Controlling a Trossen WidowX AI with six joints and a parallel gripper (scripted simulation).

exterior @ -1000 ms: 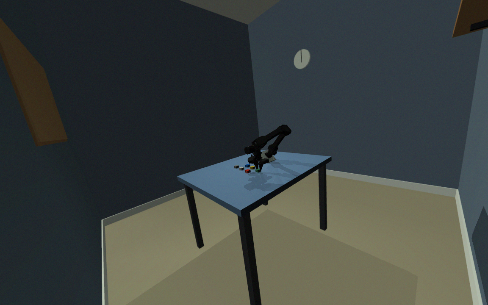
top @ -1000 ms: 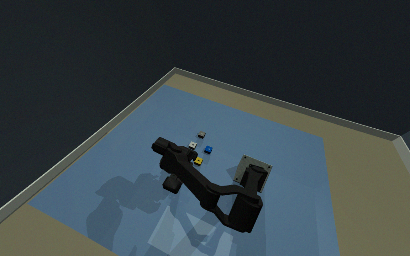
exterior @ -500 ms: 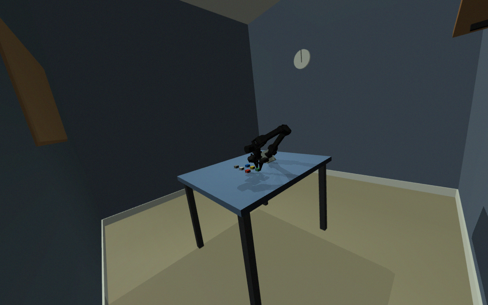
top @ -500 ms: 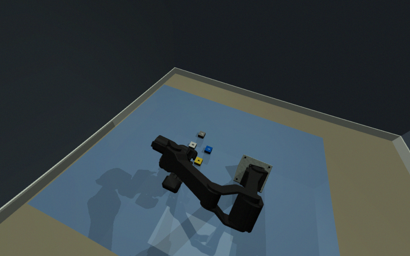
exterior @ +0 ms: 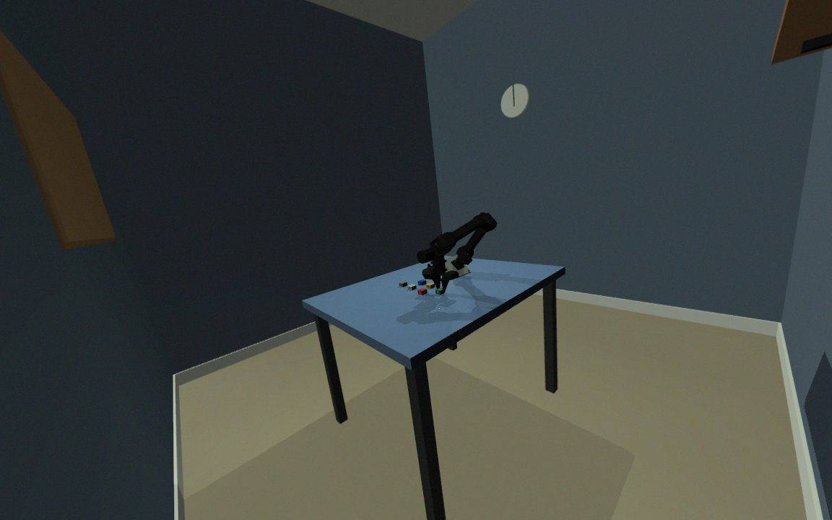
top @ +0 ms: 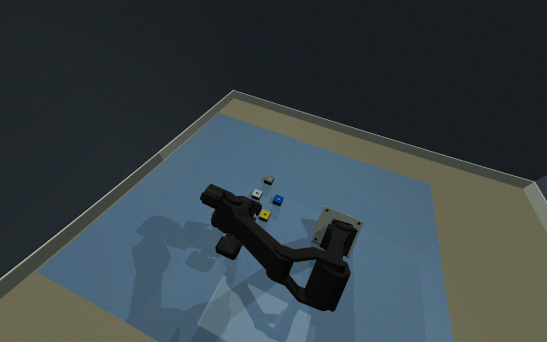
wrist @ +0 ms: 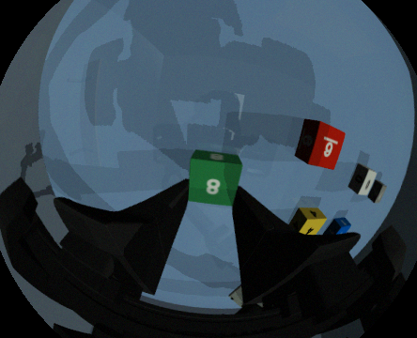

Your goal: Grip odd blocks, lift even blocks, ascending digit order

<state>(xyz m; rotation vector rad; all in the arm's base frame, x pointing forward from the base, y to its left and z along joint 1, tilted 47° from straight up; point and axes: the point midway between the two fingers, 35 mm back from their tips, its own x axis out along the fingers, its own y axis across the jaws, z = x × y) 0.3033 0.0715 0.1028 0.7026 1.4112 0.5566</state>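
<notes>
My gripper tip is now 10 mm short of the green block. Also, from my gripper tip: yellow block: 110 mm to the right, 40 mm behind; red block: 80 mm to the right, 40 mm ahead; white block: 180 mm to the right, 20 mm ahead.
</notes>
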